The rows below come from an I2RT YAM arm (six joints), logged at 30 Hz.
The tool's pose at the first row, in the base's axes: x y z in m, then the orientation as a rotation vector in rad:
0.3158 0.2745 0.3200 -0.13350 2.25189 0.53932
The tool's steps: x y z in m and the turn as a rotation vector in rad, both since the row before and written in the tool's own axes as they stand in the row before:
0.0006 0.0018 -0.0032 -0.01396 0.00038 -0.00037
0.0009 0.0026 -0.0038 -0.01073 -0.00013 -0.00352
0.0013 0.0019 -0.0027 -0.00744 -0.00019 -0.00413
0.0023 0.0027 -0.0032 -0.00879 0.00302 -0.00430
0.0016 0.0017 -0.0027 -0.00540 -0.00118 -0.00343
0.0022 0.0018 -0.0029 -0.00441 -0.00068 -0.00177
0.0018 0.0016 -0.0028 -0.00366 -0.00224 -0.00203
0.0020 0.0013 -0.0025 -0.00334 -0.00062 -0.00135
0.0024 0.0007 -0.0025 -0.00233 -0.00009 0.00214
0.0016 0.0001 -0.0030 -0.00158 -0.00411 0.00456
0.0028 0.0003 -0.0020 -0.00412 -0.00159 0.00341
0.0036 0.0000 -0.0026 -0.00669 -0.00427 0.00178
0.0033 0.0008 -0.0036 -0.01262 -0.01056 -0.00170
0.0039 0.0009 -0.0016 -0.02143 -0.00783 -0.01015
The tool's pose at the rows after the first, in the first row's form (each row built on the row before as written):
0.3127 0.2748 0.3221 -0.14111 2.24877 0.55494
0.3088 0.2756 0.3246 -0.15044 2.24530 0.56519
0.3055 0.2762 0.3259 -0.15876 2.24244 0.57138
0.3010 0.2773 0.3270 -0.16897 2.24227 0.57912
0.2976 0.2777 0.3280 -0.17514 2.23905 0.58334
0.2936 0.2781 0.3287 -0.17912 2.23689 0.58735
0.2900 0.2783 0.3295 -0.18249 2.23336 0.59032
0.2866 0.2784 0.3299 -0.18548 2.23161 0.59334
0.2831 0.2780 0.3298 -0.18427 2.23138 0.59711
0.2800 0.2768 0.3304 -0.17865 2.22798 0.60122
0.2767 0.2763 0.3296 -0.17645 2.22608 0.60764
0.2725 0.2753 0.3284 -0.17645 2.22054 0.61595
0.2676 0.2745 0.3282 -0.18114 2.20655 0.62872
0.2637 0.2748 0.3265 -0.20052 2.19076 0.64664

